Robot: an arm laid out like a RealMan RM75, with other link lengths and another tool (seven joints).
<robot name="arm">
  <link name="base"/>
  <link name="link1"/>
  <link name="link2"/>
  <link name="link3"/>
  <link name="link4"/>
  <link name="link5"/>
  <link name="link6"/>
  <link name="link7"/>
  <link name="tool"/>
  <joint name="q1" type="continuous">
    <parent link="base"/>
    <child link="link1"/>
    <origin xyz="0 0 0.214"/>
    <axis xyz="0 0 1"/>
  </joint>
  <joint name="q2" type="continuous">
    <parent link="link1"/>
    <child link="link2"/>
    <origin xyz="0 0 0"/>
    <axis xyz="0 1 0"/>
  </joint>
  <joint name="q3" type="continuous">
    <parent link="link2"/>
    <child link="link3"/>
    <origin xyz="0 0 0.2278"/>
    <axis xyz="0 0 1"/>
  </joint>
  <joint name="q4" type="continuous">
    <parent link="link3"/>
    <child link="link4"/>
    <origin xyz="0 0 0"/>
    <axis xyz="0 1 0"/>
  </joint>
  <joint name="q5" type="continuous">
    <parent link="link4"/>
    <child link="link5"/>
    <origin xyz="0 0 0.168"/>
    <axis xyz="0 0 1"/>
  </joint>
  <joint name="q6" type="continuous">
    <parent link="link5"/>
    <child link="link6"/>
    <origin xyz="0 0 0"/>
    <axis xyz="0 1 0"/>
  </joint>
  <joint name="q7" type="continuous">
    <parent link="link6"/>
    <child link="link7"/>
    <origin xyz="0 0 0.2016"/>
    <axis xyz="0 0 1"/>
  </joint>
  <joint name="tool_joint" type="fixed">
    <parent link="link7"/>
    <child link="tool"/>
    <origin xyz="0.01 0.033 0.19" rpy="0 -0.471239 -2.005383"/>
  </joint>
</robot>
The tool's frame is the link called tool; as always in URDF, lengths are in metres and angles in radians. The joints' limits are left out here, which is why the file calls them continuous.
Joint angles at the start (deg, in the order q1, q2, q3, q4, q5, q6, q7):
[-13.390 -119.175 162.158 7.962 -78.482 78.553 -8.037]
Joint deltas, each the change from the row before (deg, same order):
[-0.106 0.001 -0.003 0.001 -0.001 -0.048 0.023]
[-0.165 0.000 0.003 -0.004 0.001 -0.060 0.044]
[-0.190 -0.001 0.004 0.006 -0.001 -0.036 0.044]
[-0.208 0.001 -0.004 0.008 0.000 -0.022 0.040]
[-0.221 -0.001 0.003 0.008 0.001 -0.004 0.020]
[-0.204 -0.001 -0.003 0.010 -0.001 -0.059 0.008]
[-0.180 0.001 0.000 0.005 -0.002 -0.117 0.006]
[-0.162 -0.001 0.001 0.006 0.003 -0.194 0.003]
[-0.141 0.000 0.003 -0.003 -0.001 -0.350 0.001]
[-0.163 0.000 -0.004 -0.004 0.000 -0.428 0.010]
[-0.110 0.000 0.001 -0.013 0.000 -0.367 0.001]
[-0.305 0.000 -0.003 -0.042 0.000 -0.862 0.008]
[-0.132 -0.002 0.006 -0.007 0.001 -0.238 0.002]
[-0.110 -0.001 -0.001 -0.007 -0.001 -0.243 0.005]
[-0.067 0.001 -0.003 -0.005 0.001 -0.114 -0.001]
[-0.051 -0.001 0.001 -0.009 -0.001 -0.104 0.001]
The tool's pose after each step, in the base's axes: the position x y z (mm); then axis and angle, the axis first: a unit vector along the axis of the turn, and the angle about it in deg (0 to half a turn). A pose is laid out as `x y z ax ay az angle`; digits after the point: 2 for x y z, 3 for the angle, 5 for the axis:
-274.39 474.39 -17.45 0.29608 0.70376 0.64580 172.964
-273.36 475.20 -17.74 0.29709 0.70371 0.64540 172.912
-271.95 476.12 -17.95 0.29832 0.70346 0.64509 172.826
-270.34 477.12 -18.04 0.29969 0.70307 0.64489 172.724
-268.47 478.16 -18.12 0.30115 0.70258 0.64474 172.587
-267.06 479.14 -18.37 0.30211 0.70239 0.64449 172.475
-266.18 480.05 -18.85 0.30266 0.70259 0.64403 172.403
-265.82 480.90 -19.70 0.30271 0.70326 0.64327 172.363
-266.54 481.73 -21.16 0.30186 0.70481 0.64196 172.402
-267.51 482.69 -22.92 0.30079 0.70671 0.64038 172.464
-268.62 483.37 -24.43 0.29970 0.70842 0.63900 172.539
-270.90 485.14 -27.91 0.29749 0.71229 0.63572 172.703
-271.07 485.83 -28.94 0.29718 0.71327 0.63477 172.709
-271.48 486.43 -29.93 0.29670 0.71430 0.63384 172.738
-271.56 486.79 -30.37 0.29656 0.71473 0.63341 172.743
-271.73 487.06 -30.79 0.29640 0.71517 0.63300 172.757

